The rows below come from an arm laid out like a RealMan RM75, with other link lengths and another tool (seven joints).
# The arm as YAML. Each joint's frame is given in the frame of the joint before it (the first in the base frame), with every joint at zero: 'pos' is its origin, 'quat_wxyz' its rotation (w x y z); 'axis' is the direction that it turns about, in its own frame. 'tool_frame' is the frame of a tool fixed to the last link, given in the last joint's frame.
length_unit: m
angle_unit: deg
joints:
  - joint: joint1
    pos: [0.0, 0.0, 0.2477]
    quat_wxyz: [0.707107, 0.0, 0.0, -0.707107]
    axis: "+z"
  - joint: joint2
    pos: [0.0, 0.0, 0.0]
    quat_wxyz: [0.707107, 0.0, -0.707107, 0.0]
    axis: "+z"
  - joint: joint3
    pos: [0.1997, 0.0, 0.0]
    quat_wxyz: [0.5, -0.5, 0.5, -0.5]
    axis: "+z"
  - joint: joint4
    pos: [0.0, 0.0, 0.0]
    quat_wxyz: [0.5, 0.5, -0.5, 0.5]
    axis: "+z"
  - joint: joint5
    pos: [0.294, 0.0, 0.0]
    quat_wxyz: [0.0, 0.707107, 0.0, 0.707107]
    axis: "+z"
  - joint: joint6
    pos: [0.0, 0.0, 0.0]
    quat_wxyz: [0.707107, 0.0, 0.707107, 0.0]
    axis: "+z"
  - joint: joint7
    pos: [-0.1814, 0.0, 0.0]
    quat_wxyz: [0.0, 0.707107, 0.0, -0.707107]
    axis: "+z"
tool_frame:
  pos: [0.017, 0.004, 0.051]
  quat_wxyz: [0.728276, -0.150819, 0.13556, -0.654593]
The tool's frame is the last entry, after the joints.
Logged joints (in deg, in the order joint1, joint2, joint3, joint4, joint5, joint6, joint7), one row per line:
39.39 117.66 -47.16 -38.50 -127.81 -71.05 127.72
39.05 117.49 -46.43 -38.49 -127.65 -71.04 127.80
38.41 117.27 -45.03 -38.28 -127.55 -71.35 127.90
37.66 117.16 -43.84 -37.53 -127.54 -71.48 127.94
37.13 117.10 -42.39 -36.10 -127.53 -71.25 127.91
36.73 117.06 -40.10 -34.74 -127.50 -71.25 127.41
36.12 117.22 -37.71 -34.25 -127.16 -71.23 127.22
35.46 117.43 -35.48 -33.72 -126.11 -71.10 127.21
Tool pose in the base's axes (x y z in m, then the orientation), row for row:
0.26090 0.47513 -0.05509 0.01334 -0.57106 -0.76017 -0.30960
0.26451 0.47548 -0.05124 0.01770 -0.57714 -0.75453 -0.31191
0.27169 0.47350 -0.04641 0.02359 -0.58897 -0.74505 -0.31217
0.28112 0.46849 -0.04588 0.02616 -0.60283 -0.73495 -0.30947
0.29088 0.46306 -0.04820 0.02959 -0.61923 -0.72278 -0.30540
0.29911 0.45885 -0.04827 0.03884 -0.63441 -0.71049 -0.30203
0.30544 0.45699 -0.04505 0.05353 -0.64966 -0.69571 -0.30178
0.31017 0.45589 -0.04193 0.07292 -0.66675 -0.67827 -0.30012
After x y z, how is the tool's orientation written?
As a quaternion, w x y z.
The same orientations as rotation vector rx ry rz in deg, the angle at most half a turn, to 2 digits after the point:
-101.93 -135.68 -55.26
-102.73 -134.31 -55.52
-104.45 -132.13 -55.36
-106.74 -130.13 -54.80
-109.41 -127.71 -53.96
-111.45 -124.82 -53.06
-113.11 -121.13 -52.54
-114.74 -116.73 -51.65

